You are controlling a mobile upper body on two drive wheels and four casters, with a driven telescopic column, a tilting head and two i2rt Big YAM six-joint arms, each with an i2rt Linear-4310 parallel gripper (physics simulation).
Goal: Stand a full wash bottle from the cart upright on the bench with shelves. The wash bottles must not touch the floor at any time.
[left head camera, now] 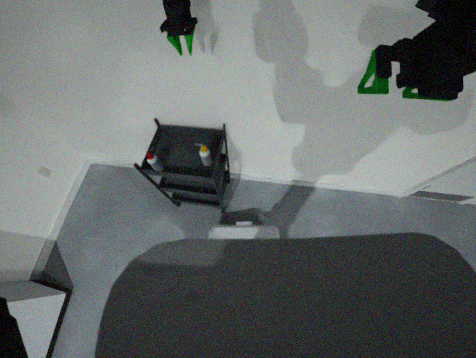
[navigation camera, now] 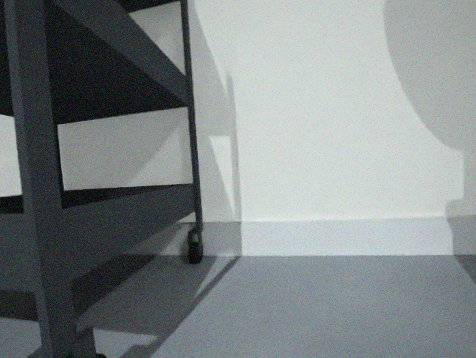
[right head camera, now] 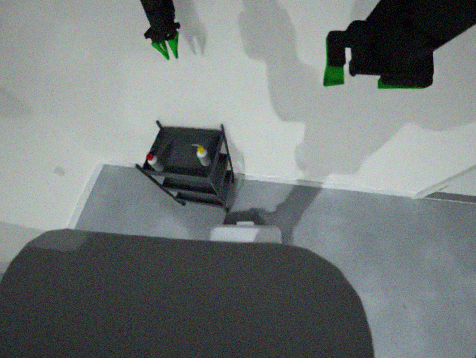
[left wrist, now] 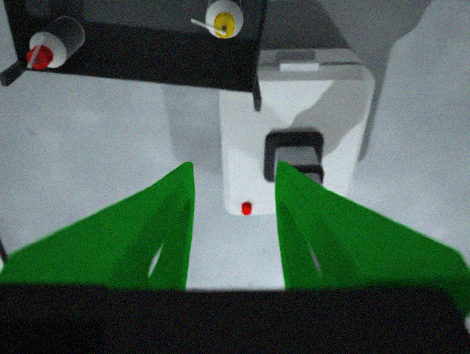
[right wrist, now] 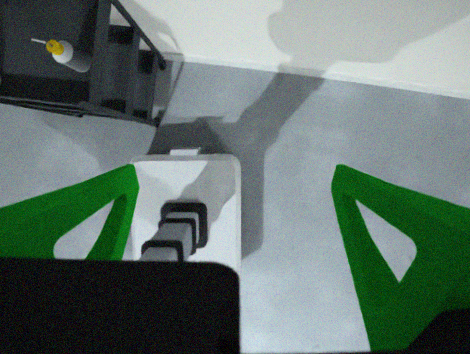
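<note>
A white wash bottle with a yellow cap stands upright on the top tray of the dark cart. A red-capped wash bottle stands near the tray's left front corner. Their fill levels cannot be told. My left gripper is empty, its fingers apart with a narrow gap. My right gripper is wide open and empty. Both are away from the bottles. No shelved bench can be identified.
My white base is close to the cart's right front corner. A wall rises behind the cart. A pale box-like piece with a dark edge is at the lower left of the left head view.
</note>
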